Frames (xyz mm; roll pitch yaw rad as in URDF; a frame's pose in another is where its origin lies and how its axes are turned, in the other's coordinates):
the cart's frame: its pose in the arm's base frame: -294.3 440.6 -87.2 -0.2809 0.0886 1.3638
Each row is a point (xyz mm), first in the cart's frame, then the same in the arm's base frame.
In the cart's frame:
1: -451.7 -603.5 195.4
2: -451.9 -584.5 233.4
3: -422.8 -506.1 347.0
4: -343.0 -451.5 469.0
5: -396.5 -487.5 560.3
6: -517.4 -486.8 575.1
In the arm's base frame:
1: 134.1 -77.0 306.4
2: 106.5 -68.6 337.6
3: 9.5 -10.7 422.1
4: -56.7 93.7 516.7
5: -56.8 48.1 618.7
6: -86.0 -67.6 643.4

